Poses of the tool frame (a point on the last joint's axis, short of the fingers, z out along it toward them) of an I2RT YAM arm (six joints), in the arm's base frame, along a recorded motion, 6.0 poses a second.
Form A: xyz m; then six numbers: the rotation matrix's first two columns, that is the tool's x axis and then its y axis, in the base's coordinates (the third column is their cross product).
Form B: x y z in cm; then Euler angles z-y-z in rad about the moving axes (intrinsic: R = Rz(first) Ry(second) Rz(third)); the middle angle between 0 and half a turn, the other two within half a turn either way. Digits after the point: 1 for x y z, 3 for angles.
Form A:
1: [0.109, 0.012, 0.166, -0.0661, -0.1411, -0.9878, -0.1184, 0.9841, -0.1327]
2: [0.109, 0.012, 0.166, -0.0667, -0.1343, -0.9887, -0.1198, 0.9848, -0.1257]
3: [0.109, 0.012, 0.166, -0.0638, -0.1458, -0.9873, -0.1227, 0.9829, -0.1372]
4: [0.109, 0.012, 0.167, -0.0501, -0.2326, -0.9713, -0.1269, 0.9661, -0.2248]
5: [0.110, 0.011, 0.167, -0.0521, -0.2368, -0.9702, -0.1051, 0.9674, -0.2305]
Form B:
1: [10.9, 1.2, 16.6, 0.109, 1.653, -0.133]
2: [10.9, 1.2, 16.6, 0.111, 1.653, -0.126]
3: [10.9, 1.2, 16.6, 0.113, 1.651, -0.138]
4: [10.9, 1.2, 16.7, 0.113, 1.649, -0.227]
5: [11.0, 1.1, 16.7, 0.090, 1.646, -0.233]
